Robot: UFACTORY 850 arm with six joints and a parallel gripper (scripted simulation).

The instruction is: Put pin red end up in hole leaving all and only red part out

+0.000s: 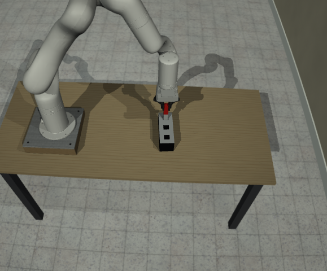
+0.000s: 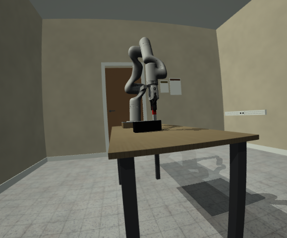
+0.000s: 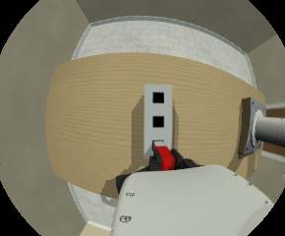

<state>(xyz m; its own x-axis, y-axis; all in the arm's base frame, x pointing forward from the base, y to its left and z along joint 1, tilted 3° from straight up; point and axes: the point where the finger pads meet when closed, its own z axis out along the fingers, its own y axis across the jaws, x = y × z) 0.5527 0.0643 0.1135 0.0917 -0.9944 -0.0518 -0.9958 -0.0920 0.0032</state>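
The pin is 2 cm below my hand. From my hand the other things lie so: black block 13 cm below, 6 cm to the right, 1 cm ahead.
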